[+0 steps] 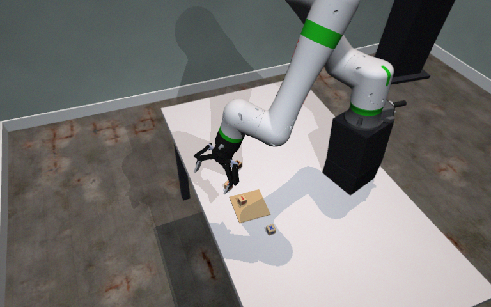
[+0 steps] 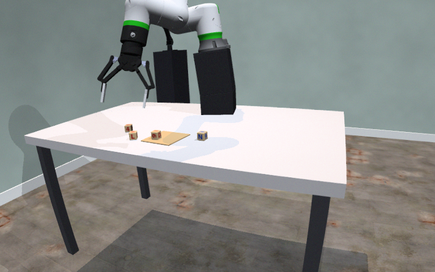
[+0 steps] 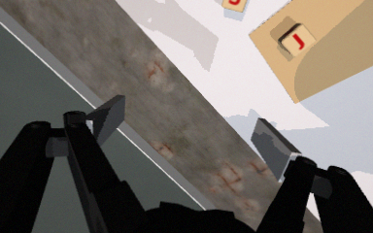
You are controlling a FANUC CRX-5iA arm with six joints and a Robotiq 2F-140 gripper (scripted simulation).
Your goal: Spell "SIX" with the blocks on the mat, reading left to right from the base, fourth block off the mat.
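My hand is 170 mm above the tan mat, 150 mm past it and 40 mm to the right of it. Round my hand: block (190 mm to the right, 160 mm behind, 150 mm below).
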